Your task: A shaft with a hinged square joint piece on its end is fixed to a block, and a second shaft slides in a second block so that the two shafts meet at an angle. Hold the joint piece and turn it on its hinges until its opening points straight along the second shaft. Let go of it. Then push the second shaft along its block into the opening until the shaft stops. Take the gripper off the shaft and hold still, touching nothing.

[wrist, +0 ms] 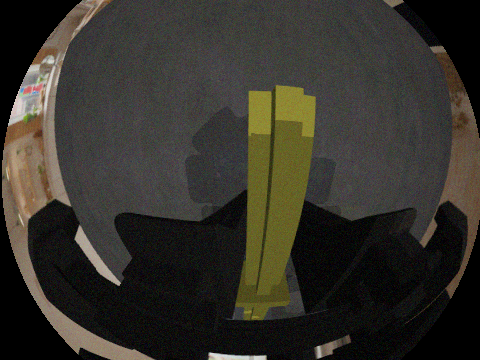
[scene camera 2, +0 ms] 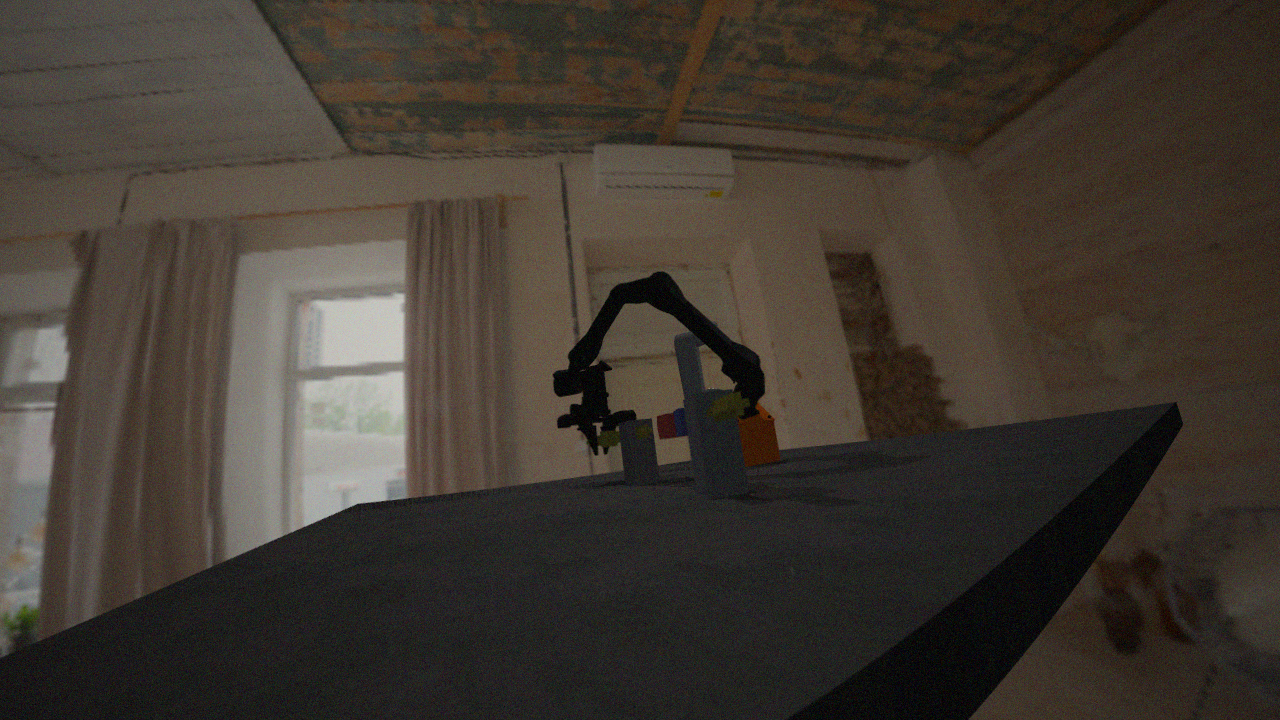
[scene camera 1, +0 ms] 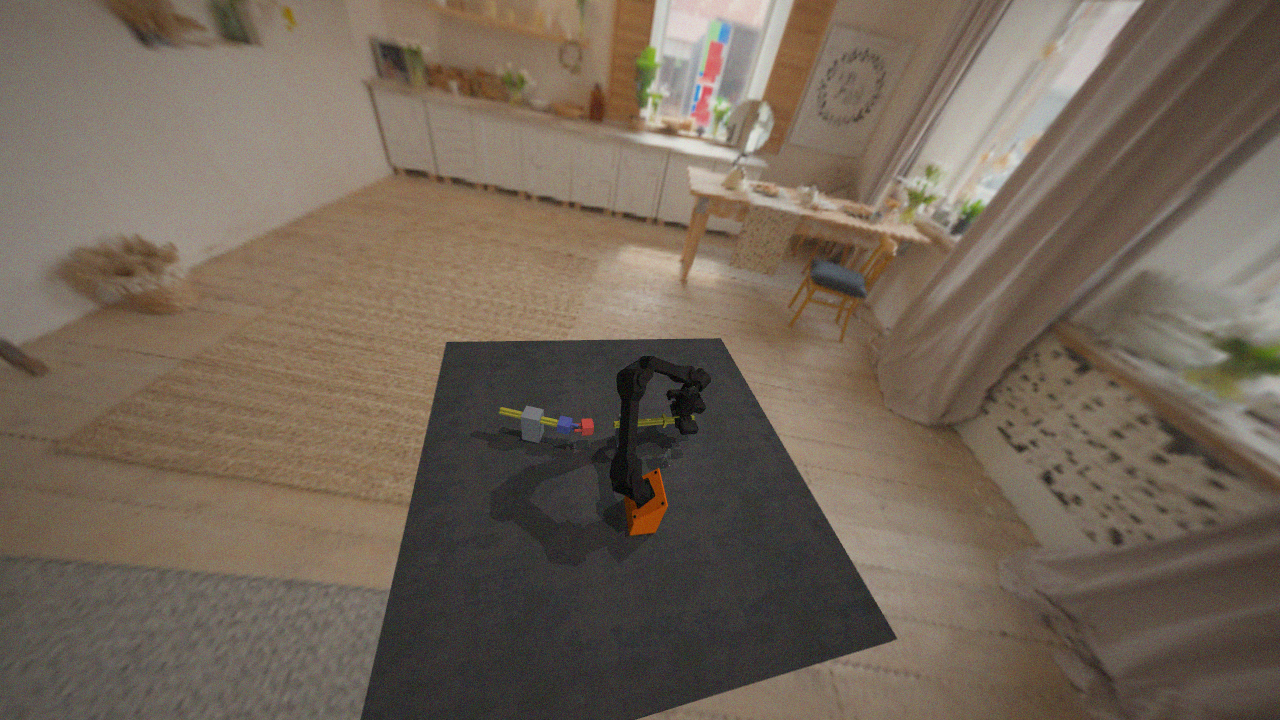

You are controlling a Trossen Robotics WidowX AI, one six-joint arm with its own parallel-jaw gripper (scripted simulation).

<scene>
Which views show my gripper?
The wrist view, scene camera 2 and scene camera 1: all of them.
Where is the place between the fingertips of my gripper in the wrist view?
264, 196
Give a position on a yellow shaft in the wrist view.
At 281, 122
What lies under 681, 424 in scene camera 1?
My gripper.
</scene>
